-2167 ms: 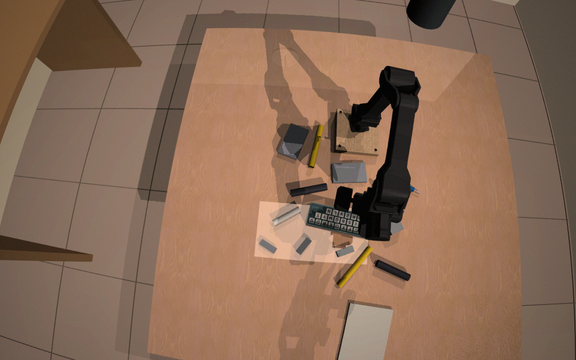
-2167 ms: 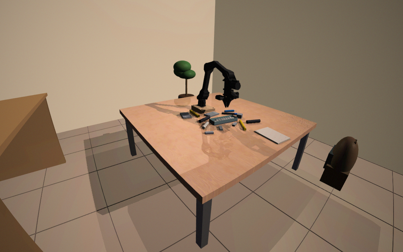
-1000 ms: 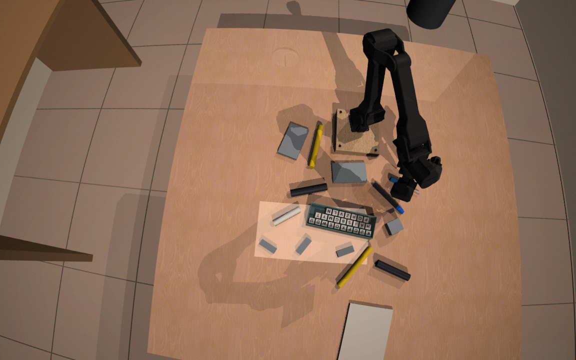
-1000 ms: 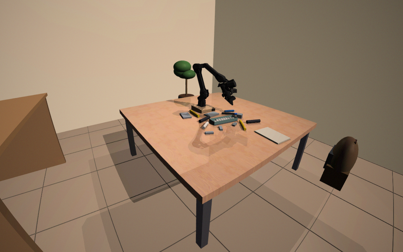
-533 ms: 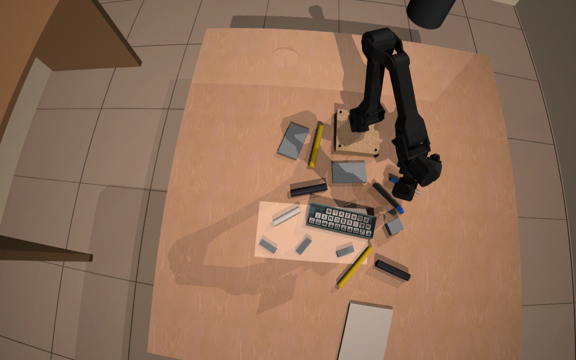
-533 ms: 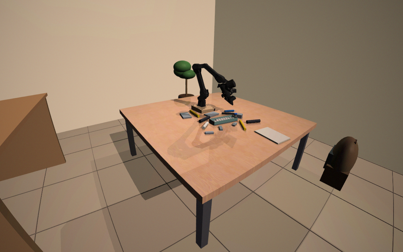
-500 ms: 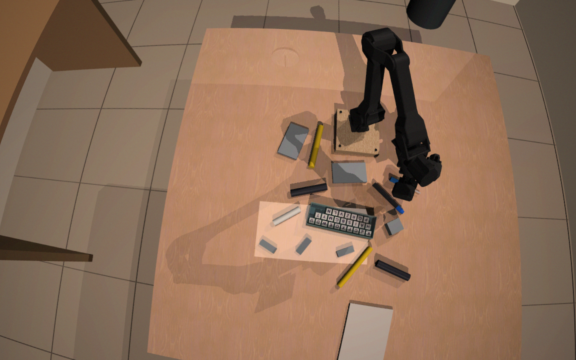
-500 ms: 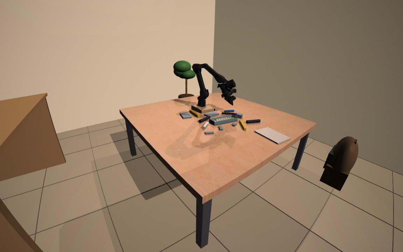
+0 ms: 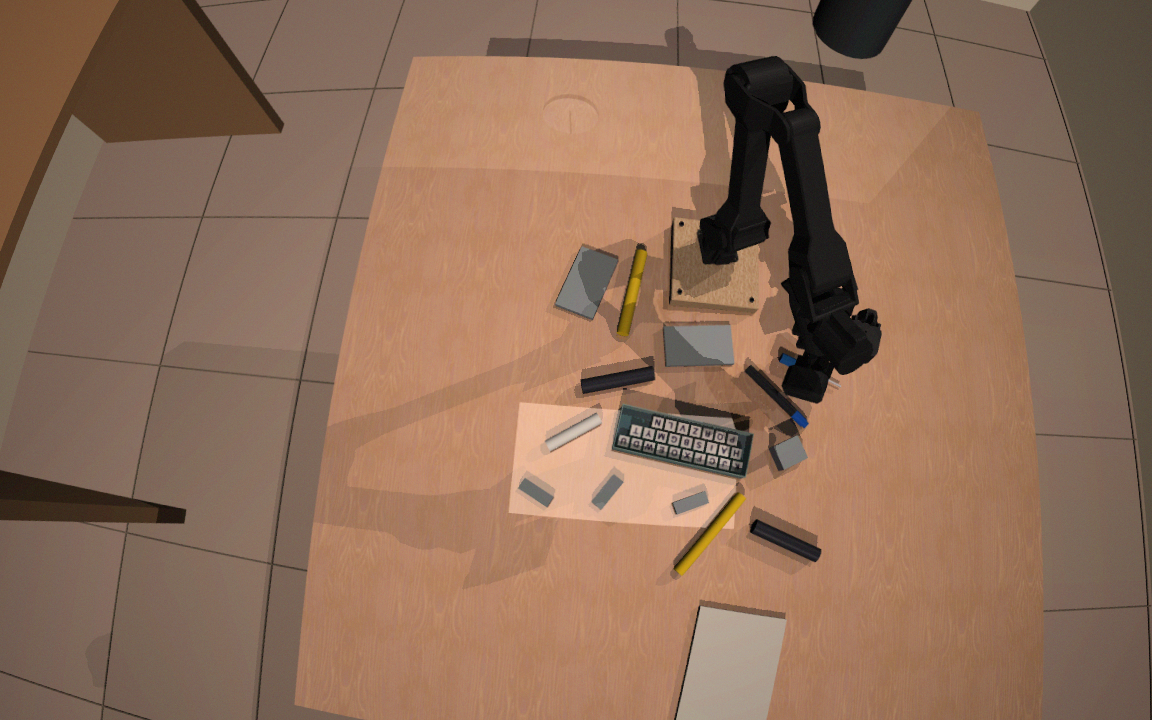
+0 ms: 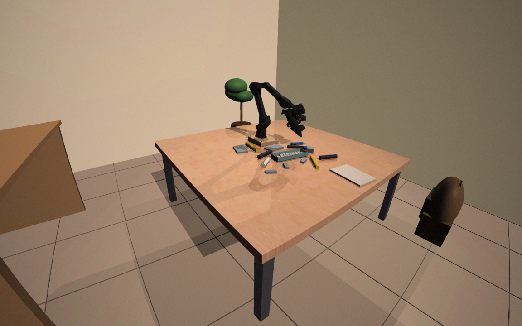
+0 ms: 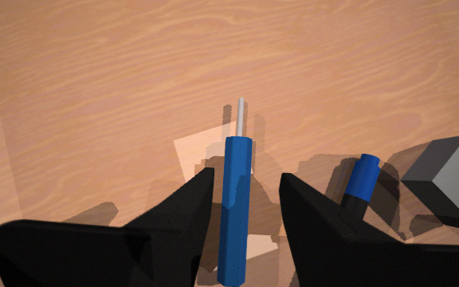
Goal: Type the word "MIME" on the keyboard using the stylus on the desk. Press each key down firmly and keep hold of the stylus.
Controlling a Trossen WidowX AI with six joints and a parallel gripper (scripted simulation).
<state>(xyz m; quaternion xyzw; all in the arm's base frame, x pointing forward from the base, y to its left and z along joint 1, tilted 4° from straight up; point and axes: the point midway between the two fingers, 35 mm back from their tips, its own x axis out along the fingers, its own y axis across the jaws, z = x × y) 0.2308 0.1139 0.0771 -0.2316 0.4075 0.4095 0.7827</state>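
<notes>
Right now the blue stylus is 5 cm below my gripper tip, 1 cm to the left of it and 1 cm ahead of it. From my gripper tip the other things lie so: white sheet 47 cm ahead, 22 cm to the right, 6 cm below; then grey cube 13 cm ahead, 8 cm to the right, 5 cm below; then white cylinder 42 cm to the right, 5 cm below, 4 cm ahead.
</notes>
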